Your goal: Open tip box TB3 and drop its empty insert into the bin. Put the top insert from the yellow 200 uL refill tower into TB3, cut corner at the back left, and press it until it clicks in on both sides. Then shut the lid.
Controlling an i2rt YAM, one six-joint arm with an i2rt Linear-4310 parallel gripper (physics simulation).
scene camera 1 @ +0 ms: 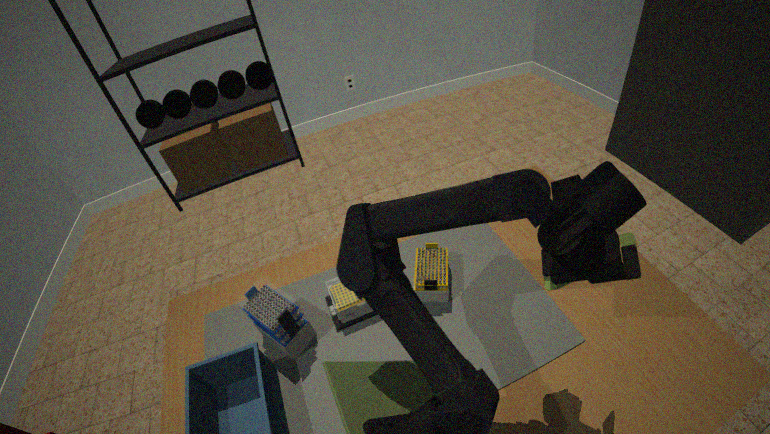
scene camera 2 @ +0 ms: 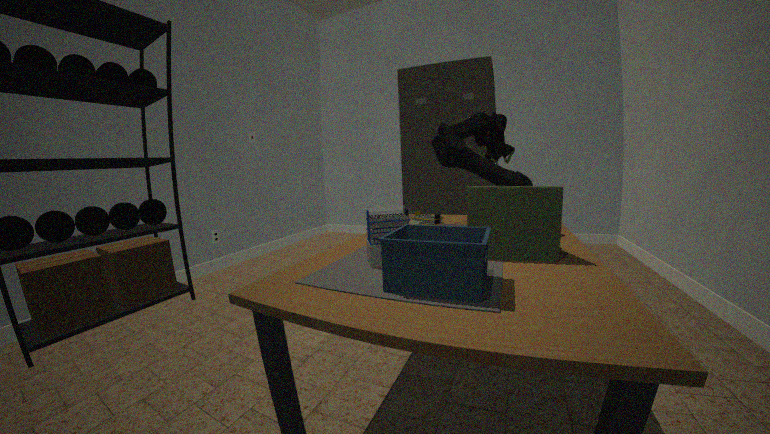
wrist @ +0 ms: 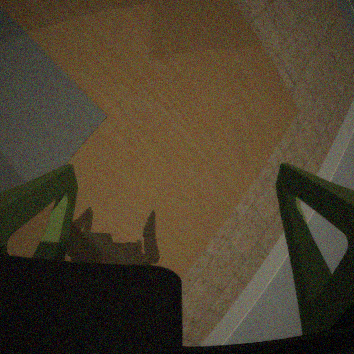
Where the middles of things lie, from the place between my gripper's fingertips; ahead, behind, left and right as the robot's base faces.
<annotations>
My hand is 14 cm short of the blue bin [scene camera 1: 243, 383], 68 cm to the right of it and 20 cm above it.
</annotations>
